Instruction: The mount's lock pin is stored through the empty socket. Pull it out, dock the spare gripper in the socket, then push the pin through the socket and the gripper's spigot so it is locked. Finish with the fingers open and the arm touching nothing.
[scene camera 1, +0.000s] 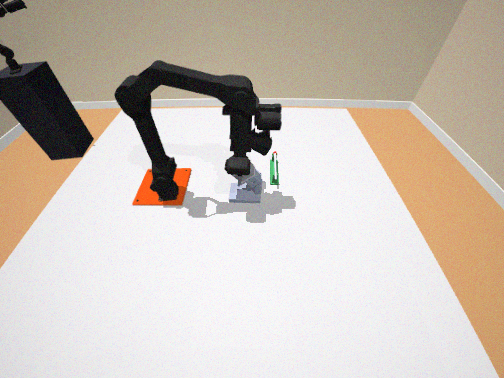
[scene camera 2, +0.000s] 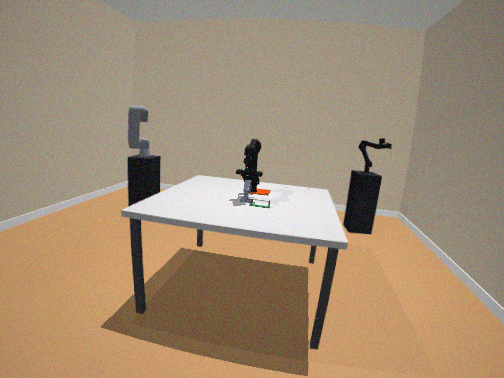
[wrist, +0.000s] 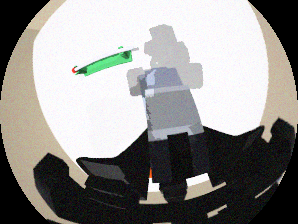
Note:
I see my gripper (scene camera 1: 240, 170), a spare gripper (wrist: 177, 146) and a grey mount (scene camera 1: 248, 192).
My gripper shows as well in the wrist view (wrist: 169, 127). The grey mount is seen too in the wrist view (wrist: 160, 77).

